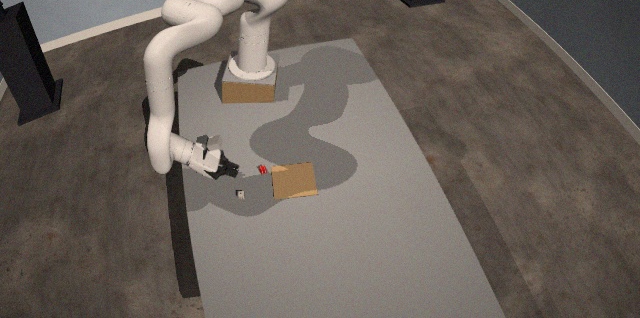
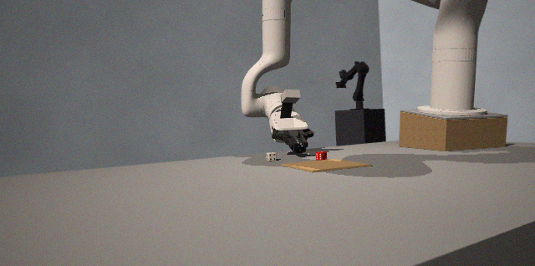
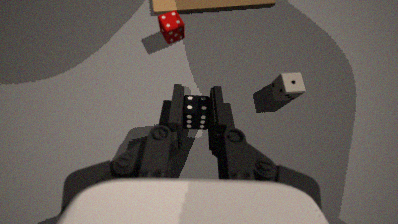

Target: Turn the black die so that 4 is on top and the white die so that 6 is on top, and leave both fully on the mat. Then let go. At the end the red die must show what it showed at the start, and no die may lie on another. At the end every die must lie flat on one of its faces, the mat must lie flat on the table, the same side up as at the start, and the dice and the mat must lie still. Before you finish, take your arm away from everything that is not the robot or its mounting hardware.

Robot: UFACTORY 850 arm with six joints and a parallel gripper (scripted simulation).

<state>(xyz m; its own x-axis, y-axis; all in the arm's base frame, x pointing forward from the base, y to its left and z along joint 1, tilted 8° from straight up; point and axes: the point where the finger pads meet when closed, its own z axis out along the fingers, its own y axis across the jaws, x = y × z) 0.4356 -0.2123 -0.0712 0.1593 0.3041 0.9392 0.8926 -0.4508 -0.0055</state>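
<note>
The black die lies 1 cm to the left of my hand and 1 cm below it. The rest, counted from my hand: tan mat 18 cm to the left, 10 cm ahead, 3 cm below; then red die 10 cm to the left, 3 cm below, 2 cm ahead; then white die 10 cm ahead, 3 cm below.
</note>
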